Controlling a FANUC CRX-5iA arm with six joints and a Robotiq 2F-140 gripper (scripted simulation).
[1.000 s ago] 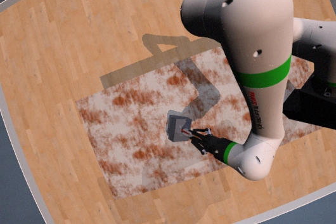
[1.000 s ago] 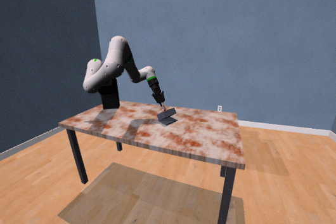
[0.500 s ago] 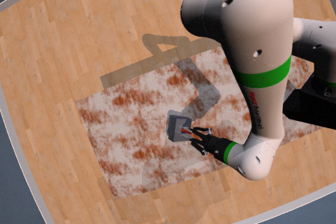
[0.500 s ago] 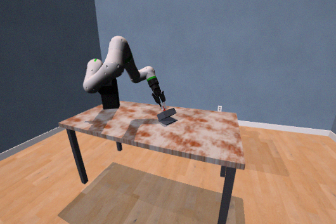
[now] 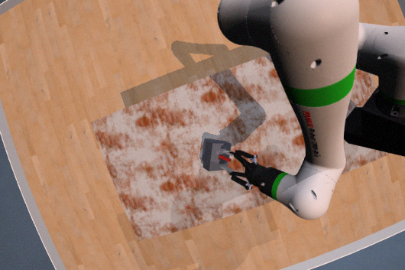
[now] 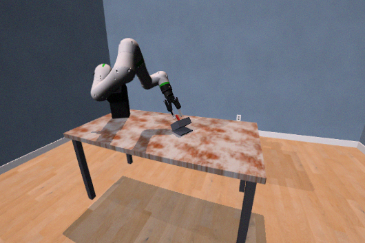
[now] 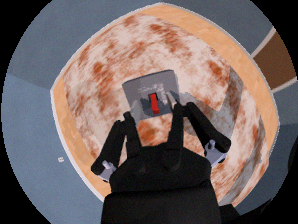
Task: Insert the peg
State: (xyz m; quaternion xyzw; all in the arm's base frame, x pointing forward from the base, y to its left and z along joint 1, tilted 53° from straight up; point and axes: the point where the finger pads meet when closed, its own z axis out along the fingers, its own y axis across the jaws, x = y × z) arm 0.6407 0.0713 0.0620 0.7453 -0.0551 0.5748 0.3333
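My hand is 4 cm above the red peg, 2 cm short of it and 1 cm to the left of it.
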